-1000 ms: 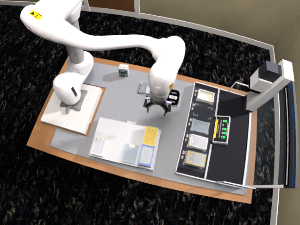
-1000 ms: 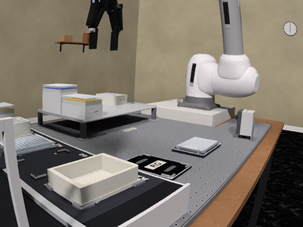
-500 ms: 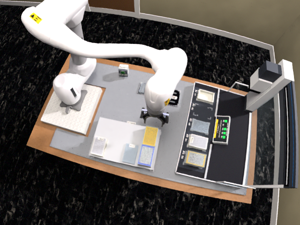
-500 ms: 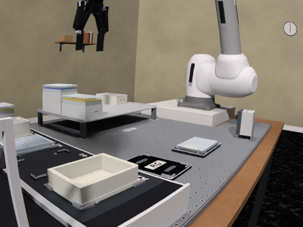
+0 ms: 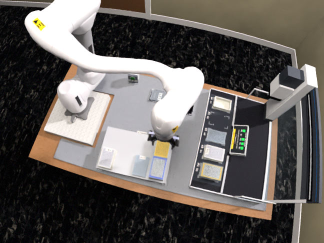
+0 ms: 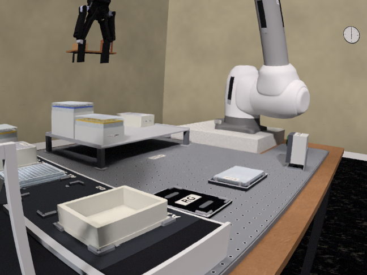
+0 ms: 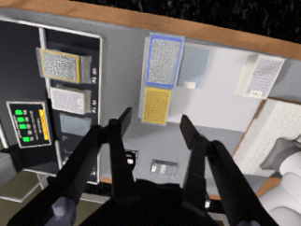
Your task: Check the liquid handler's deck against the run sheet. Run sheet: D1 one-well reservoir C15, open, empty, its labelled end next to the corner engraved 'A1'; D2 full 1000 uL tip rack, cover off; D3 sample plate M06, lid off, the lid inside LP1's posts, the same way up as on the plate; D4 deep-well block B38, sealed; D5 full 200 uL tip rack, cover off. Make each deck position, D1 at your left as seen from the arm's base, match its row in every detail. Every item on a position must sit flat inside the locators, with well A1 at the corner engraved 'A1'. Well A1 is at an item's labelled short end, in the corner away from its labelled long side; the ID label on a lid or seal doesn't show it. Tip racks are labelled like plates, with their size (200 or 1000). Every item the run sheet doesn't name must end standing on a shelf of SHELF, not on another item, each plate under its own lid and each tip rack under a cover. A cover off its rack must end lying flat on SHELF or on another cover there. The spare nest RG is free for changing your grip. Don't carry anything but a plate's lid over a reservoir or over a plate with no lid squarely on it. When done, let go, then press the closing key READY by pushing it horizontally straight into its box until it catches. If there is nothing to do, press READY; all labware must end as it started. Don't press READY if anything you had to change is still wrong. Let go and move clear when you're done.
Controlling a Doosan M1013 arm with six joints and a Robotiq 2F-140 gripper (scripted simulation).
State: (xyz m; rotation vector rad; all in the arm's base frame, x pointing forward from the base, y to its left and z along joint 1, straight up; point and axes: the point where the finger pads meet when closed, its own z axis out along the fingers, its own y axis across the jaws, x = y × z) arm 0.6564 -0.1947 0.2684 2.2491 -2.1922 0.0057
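Now: the blue-rimmed tip rack 18 cm below my hand, 10 cm to the right of it and 1 cm behind it. The rest, counted from my hand: shelf 25 cm below, 16 cm behind, 4 cm to the right; then RG nest 41 cm to the left, 31 cm below, 10 cm ahead; then clear plate 33 cm ahead, 25 cm below, 20 cm to the left.
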